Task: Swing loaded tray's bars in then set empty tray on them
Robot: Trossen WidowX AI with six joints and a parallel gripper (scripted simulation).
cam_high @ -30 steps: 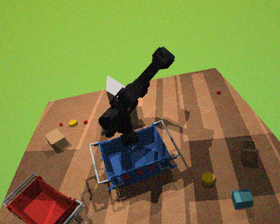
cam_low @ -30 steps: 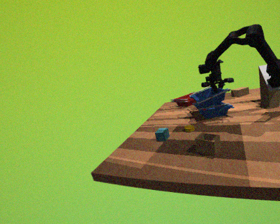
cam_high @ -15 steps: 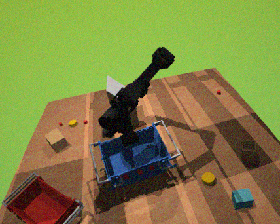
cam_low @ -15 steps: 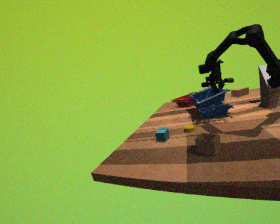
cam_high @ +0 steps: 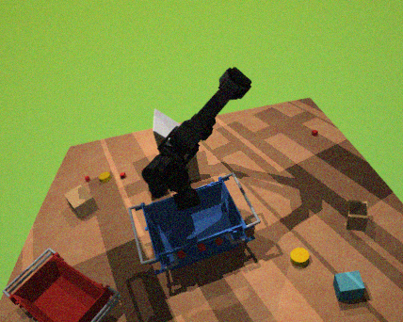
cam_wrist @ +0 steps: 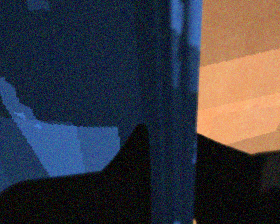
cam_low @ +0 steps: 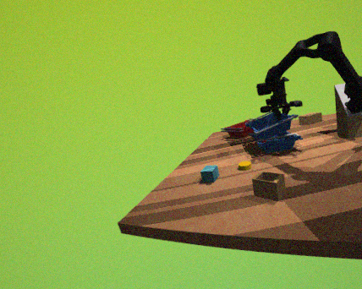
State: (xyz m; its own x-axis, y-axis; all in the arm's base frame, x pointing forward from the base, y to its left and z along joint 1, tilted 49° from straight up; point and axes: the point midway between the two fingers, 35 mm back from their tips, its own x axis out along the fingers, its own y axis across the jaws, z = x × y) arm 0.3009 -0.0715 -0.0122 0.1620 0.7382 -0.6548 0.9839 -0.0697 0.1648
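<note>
Right now my gripper tip is 70 mm short of the blue tray, 20 mm below it and 10 mm to the right of it. Round my gripper tip: brown box: 470 mm to the left, 160 mm ahead, 90 mm below; then tan block: 390 mm to the right, 280 mm behind, 80 mm below; then teal cube: 360 mm ahead, 320 mm to the left, 80 mm below.
</note>
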